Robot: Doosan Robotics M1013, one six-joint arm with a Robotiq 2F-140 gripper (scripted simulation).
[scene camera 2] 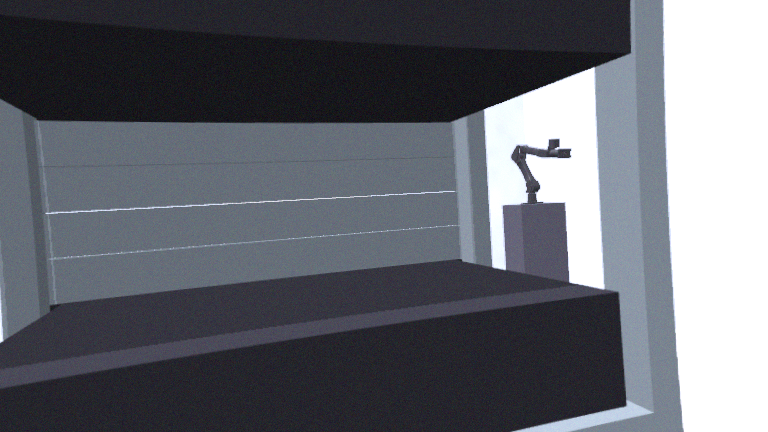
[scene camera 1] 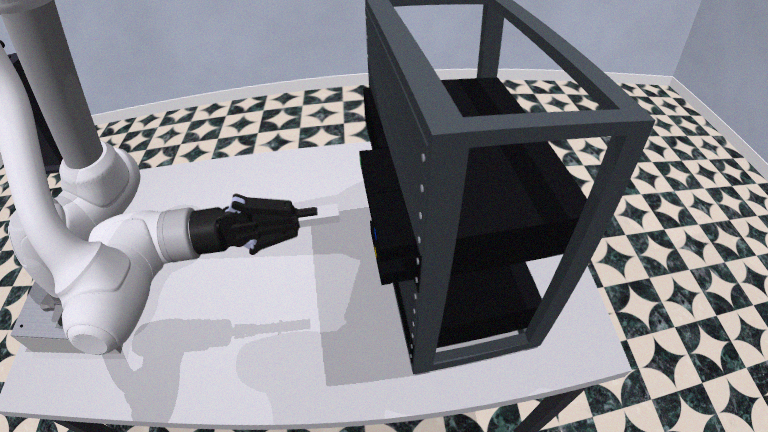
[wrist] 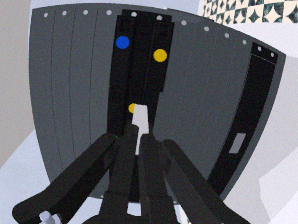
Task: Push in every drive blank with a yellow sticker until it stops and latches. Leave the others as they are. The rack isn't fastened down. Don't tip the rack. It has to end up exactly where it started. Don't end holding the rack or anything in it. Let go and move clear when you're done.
Labels:
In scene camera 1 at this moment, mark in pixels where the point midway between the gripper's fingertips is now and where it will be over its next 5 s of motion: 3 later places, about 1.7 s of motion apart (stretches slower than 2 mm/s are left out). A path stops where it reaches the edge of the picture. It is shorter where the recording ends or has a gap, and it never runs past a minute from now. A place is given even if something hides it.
My gripper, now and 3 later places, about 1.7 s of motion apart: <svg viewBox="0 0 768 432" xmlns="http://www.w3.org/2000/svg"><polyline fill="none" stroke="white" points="338,212 376,251 390,249 395,248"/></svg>

